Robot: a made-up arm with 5 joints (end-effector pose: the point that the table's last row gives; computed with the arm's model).
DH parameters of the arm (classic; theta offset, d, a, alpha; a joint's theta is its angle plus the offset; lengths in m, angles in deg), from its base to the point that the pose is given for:
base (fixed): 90 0.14 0 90
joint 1: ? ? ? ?
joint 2: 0 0.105 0.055 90
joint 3: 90 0.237 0.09 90
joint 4: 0 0.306 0.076 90
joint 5: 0 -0.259 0.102 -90
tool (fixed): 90 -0.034 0 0
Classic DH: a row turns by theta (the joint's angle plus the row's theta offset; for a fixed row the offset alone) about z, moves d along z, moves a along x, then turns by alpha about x.
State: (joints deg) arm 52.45 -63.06 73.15 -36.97 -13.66
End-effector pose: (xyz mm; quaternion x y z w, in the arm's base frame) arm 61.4 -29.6 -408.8 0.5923 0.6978 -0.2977 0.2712
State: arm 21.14 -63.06 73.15 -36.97 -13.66
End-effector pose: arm 61.4 -310.5 -313.5 0.4972 0.5916 -0.4750 0.4210
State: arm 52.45 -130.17 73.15 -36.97 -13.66
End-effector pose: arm -285.7 -269.6 -224.3 0.0875 0.9325 -0.3288 0.1214
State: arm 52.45 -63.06 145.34 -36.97 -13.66
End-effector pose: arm -54.1 333.0 -33.5 -0.6504 -0.5666 0.3878 0.3248
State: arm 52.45 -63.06 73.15 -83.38 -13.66
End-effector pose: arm -37.7 -203.1 -270.7 0.2495 0.8429 -0.4326 0.2002
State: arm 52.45 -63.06 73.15 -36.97 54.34
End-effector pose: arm 96.2 -111.0 -490.1 0.3394 0.7450 0.1434 0.5561
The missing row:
joint 1: 90 0.116 0.102 -90
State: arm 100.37 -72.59 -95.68 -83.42 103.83
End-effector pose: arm 523.1 -99.1 469.0 -0.7311 0.0528 -0.0919 0.6740
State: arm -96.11 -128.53 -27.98 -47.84 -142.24
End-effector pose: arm 175.4 -469.2 403.5 -0.2289 -0.3441 -0.6743 0.6120
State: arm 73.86 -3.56 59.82 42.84 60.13
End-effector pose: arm 661.8 -401.1 -207.9 0.5675 -0.3393 -0.0264 0.7497
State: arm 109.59 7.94 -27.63 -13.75 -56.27
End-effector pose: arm 526.8 -405.6 -254.1 0.9244 -0.0257 -0.1610 0.3449
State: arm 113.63 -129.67 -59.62 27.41 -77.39
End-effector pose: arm -62.4 341.4 346.4 -0.2525 -0.6096 -0.7514 0.0050
